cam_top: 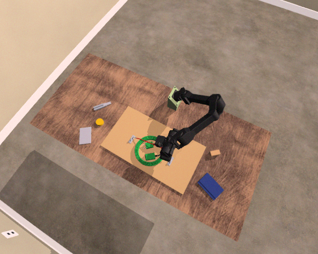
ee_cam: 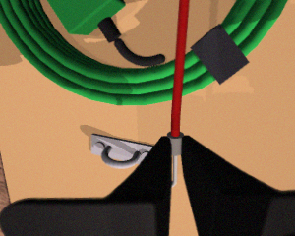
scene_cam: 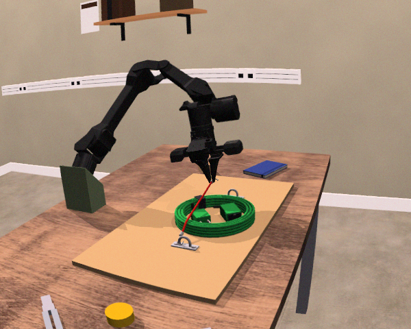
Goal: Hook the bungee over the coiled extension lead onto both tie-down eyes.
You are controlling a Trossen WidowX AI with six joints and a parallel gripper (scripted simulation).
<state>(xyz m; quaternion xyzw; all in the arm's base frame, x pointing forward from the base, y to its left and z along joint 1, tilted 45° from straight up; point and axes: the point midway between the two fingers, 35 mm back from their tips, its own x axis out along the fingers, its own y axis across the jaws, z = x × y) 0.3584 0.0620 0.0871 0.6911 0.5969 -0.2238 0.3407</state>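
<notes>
The extension lead is 50 mm ahead of my hand, 110 mm to the right of it and 70 mm below it. Also, from my hand: wooden block (120 mm behind, 280 mm to the left, 90 mm below); then yellow disc (20 mm ahead, 520 mm to the right, 90 mm below); then grey plate (140 mm ahead, 560 mm to the right, 100 mm below).
</notes>
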